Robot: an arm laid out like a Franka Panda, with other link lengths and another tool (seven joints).
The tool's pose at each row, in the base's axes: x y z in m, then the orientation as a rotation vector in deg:
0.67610 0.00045 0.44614 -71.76 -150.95 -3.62
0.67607 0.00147 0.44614 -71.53 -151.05 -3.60
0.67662 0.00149 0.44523 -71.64 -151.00 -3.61
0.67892 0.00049 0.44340 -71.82 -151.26 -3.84
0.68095 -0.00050 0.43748 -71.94 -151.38 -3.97
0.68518 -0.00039 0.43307 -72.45 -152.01 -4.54
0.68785 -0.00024 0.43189 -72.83 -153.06 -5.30
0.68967 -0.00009 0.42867 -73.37 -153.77 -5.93
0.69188 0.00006 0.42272 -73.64 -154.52 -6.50
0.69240 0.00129 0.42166 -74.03 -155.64 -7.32
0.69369 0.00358 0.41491 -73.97 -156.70 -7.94
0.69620 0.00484 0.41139 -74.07 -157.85 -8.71
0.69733 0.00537 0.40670 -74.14 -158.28 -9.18
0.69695 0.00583 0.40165 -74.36 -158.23 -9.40
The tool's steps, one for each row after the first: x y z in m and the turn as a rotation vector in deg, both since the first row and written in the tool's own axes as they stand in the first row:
0.00079 0.00062 0.00014 0.03 0.00 -0.17
0.00027 0.00111 0.00093 0.02 0.00 -0.09
-0.00229 0.00235 0.00216 -0.26 -0.22 -0.08
-0.00558 0.00362 0.00743 -0.41 -0.33 -0.05
-0.00905 0.00720 0.01097 -1.10 -0.89 0.02
-0.01082 0.00942 0.01165 -2.02 -1.70 -0.13
-0.01253 0.01110 0.01448 -2.78 -2.33 -0.08
-0.01506 0.01323 0.01989 -3.45 -2.91 -0.19
-0.01468 0.01448 0.02099 -4.42 -3.79 -0.36
-0.01520 0.01731 0.02764 -5.14 -4.50 -0.75
-0.01655 0.02024 0.03078 -6.01 -5.31 -1.09
-0.01786 0.02171 0.03521 -6.46 -5.58 -1.21
-0.01838 0.02200 0.04026 -6.63 -5.57 -1.09

